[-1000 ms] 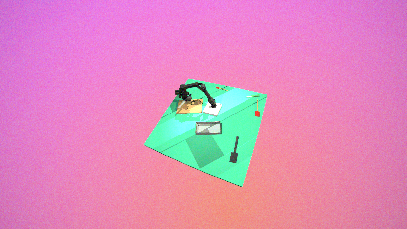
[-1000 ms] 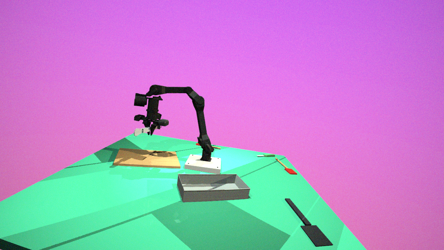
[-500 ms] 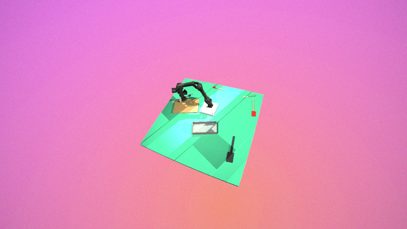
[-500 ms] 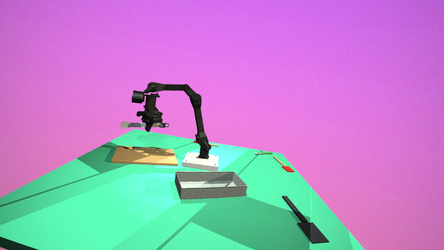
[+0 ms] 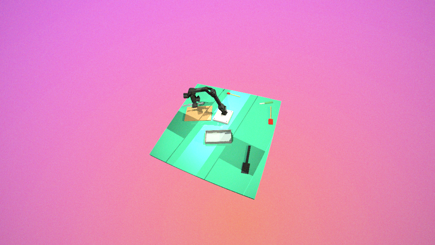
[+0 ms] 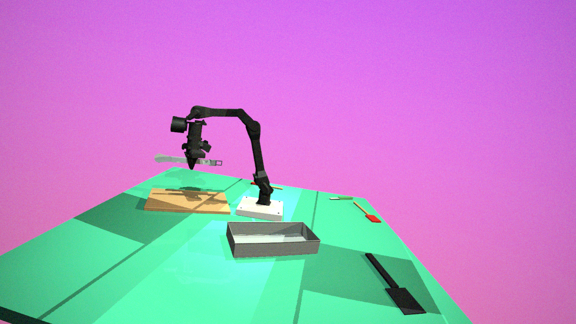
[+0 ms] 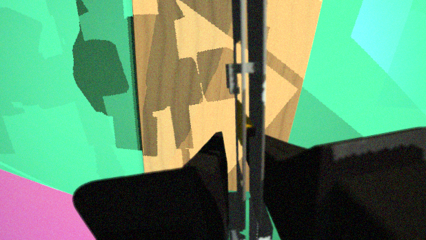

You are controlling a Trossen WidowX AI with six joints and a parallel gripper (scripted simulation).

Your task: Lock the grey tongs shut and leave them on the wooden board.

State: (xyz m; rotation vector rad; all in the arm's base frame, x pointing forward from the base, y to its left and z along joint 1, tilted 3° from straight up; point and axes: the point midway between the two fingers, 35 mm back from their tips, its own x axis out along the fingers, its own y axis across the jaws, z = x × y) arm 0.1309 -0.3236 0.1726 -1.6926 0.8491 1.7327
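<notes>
Right now my gripper tip is 15 cm above the wooden board. Round my gripper tip: black spatula (34 cm ahead, 83 cm to the left, 15 cm below); red-tipped stick (49 cm behind, 26 cm to the left, 15 cm below); grey roasting tin (22 cm ahead, 42 cm to the left, 13 cm below).
</notes>
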